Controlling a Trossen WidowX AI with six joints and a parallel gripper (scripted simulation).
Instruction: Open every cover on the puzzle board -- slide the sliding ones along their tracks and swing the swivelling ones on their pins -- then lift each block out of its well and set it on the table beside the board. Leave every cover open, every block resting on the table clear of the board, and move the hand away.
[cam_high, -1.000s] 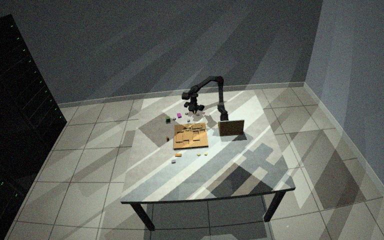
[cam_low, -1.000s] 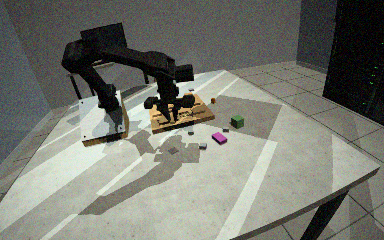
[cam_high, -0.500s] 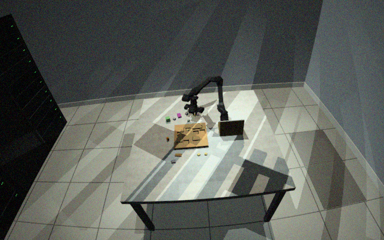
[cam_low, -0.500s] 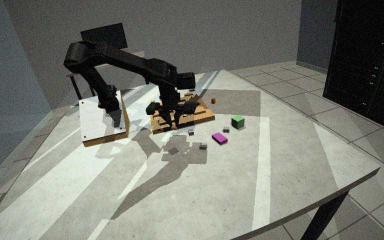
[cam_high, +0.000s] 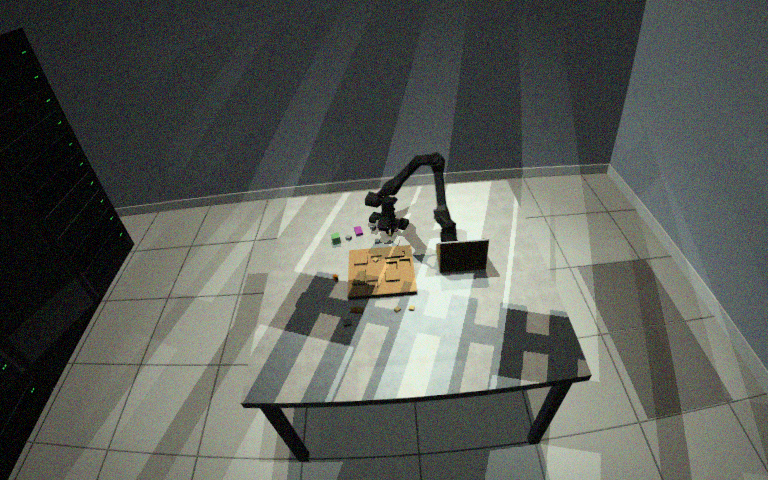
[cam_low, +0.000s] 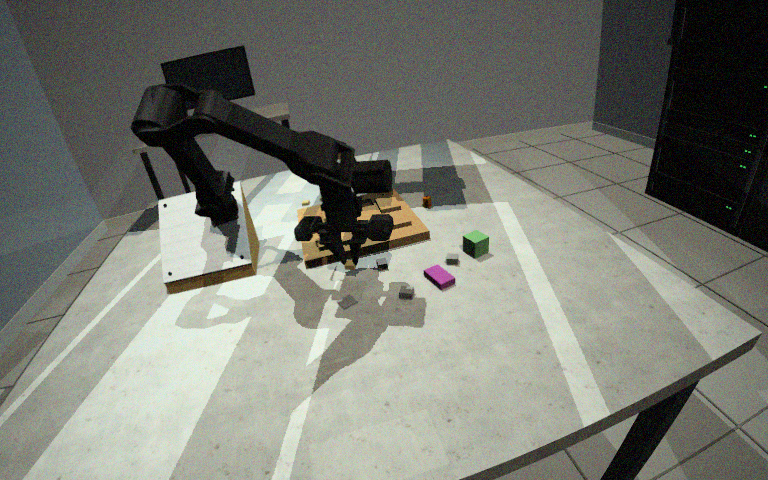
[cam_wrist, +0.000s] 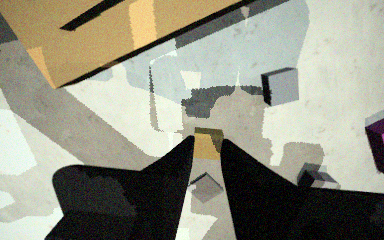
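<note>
My gripper tip is 70 mm short of the tan puzzle board, 200 mm to the right of it and 10 mm above it. The rest, counted from my gripper tip: magenta block: 150 mm ahead, 90 mm to the right, 30 mm below; then green cube: 270 mm ahead, 30 mm to the right, 20 mm below; then orange cylinder: 270 mm ahead, 230 mm to the left, 20 mm below.
</note>
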